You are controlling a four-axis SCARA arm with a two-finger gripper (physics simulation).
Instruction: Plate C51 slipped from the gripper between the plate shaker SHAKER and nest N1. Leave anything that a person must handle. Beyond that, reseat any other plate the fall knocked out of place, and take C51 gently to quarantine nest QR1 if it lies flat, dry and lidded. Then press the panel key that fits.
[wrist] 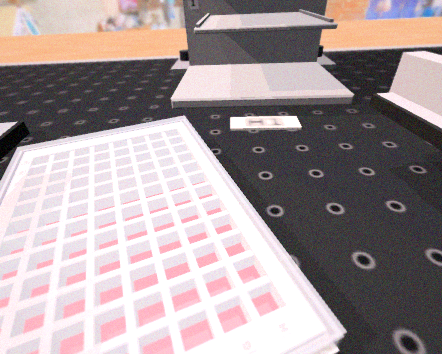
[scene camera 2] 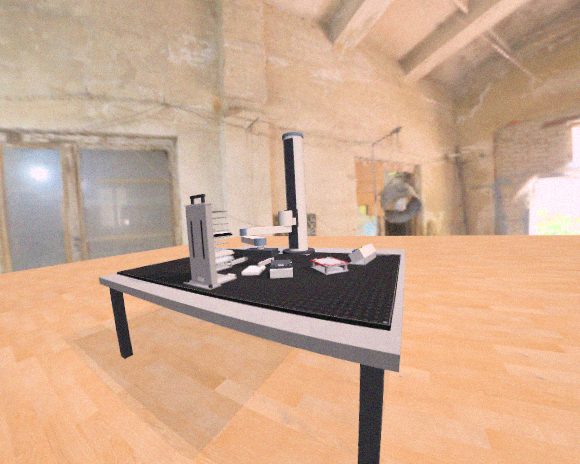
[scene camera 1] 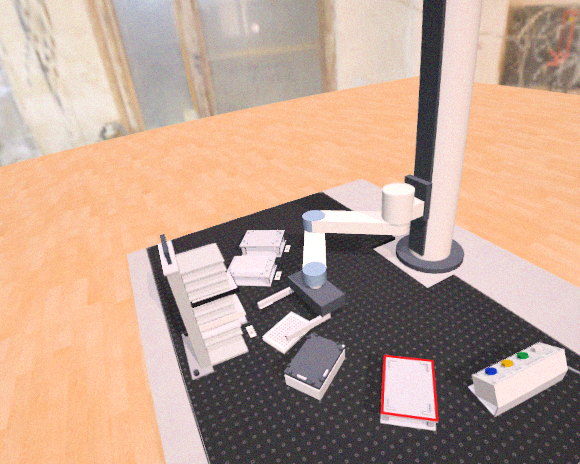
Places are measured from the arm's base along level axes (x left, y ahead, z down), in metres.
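Where they show: gripper, fingertip midpoint: (wrist: 204, 92) (scene camera 2: 244, 264) (scene camera 1: 271, 321); arm's base, link origin: (scene camera 2: 298, 252) (scene camera 1: 428, 253).
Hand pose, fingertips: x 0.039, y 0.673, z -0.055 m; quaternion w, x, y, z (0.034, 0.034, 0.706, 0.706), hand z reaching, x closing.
Things, the pixels of their centre, and the offset from my fingertips. "spot": a spot on its surface instead.
- Plate C51, body centre: (wrist: 119, 210) (scene camera 1: 287, 330) (scene camera 2: 254, 269) dx +0.032, dy -0.034, dz +0.030 m
- dark-topped shaker, surface spot: (scene camera 1: 315, 361) spot: dx +0.202, dy -0.031, dz -0.012 m
- red-edged nest, body centre: (scene camera 1: 408, 389) (scene camera 2: 328, 264) dx +0.371, dy -0.186, dz +0.019 m
- key panel, body centre: (scene camera 1: 520, 373) (scene camera 2: 362, 253) dx +0.493, dy -0.425, dz +0.001 m
- tall shelf rack, body centre: (scene camera 1: 199, 297) (scene camera 2: 208, 239) dx -0.042, dy +0.175, dz -0.146 m
- small H1 tag, body centre: (wrist: 264, 123) (scene camera 1: 251, 331) dx -0.035, dy +0.059, dz +0.041 m
Plate C51 (scene camera 1: 281, 334) (scene camera 2: 253, 271) (wrist: 125, 210) lies flat on the dark mat, turned at an angle to the gripper. Its wells show pink, and a clear rim runs around its top. My gripper (scene camera 1: 273, 320) (wrist: 204, 92) is open and empty. In scene camera 1, one finger crosses over part of C51; its height above the plate is unclear. The dark-topped shaker (scene camera 1: 315, 361) (scene camera 2: 281, 270) stands close beside C51. A red-edged nest (scene camera 1: 409, 387) (scene camera 2: 329, 262), apparently QR1, stands apart from it. The key panel (scene camera 1: 522, 377) (scene camera 2: 362, 255) shows blue, yellow and green keys.
The tall shelf rack (scene camera 1: 189, 320) (scene camera 2: 201, 245) stands beyond C51, with a small H1 tag (scene camera 1: 251, 331) (wrist: 265, 122) before it. Two white nests (scene camera 1: 262, 242) (scene camera 1: 251, 269) stand beside the rack. The arm's column (scene camera 1: 452, 125) (scene camera 2: 297, 195) rises at the back.
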